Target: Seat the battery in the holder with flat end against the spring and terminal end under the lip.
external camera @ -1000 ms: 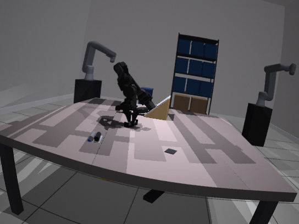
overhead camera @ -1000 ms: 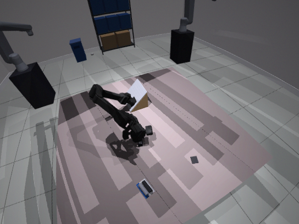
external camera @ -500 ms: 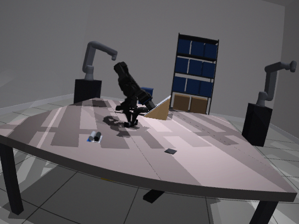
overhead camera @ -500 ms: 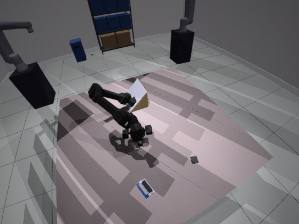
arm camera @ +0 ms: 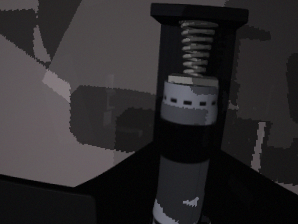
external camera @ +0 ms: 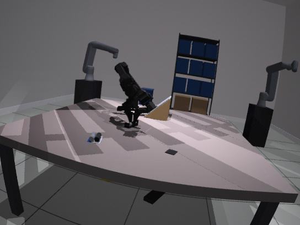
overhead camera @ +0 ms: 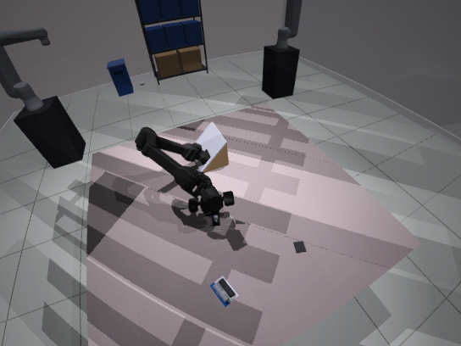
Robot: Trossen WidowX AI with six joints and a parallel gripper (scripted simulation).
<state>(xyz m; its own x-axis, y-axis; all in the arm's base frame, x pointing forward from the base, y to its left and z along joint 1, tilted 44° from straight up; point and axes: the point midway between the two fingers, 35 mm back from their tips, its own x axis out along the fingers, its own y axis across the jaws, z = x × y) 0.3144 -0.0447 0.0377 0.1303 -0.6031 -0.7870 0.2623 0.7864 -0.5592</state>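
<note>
The battery is 1 cm above my gripper tip.
</note>
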